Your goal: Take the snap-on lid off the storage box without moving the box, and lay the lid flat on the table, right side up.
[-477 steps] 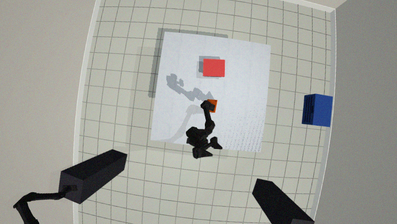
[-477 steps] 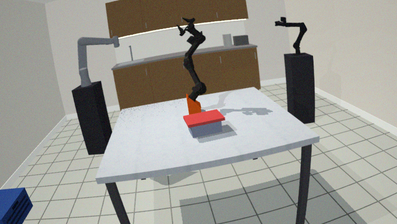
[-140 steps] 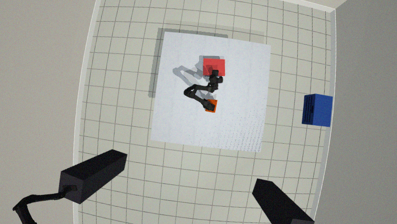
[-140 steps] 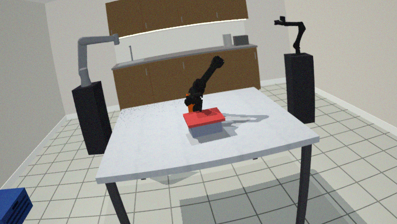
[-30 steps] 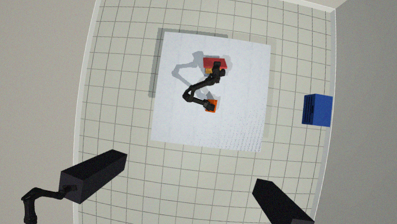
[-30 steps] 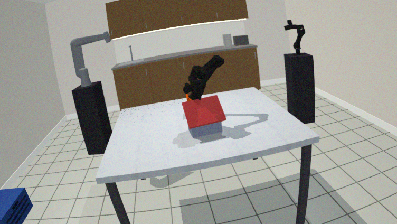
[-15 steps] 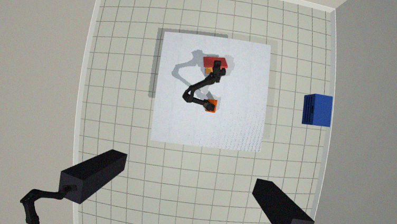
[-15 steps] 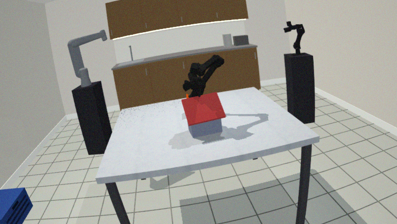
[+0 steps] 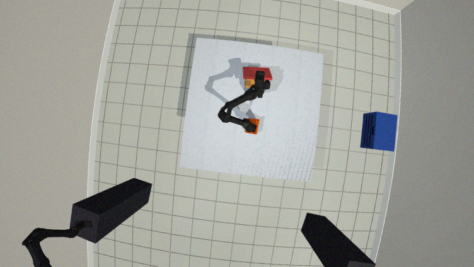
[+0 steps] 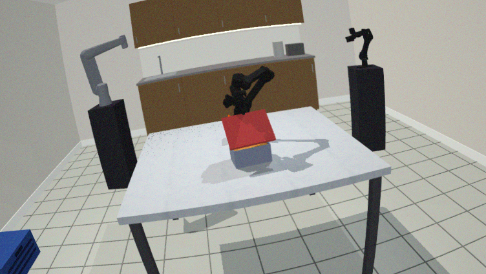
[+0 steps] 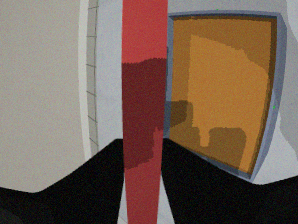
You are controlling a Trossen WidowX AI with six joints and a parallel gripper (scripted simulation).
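The red lid lies 60 mm ahead of my gripper tip, 50 mm below it and 20 mm to the left of it. From my gripper tip the other things lie so: grey storage box 190 mm below, 30 mm ahead, 10 mm to the left.
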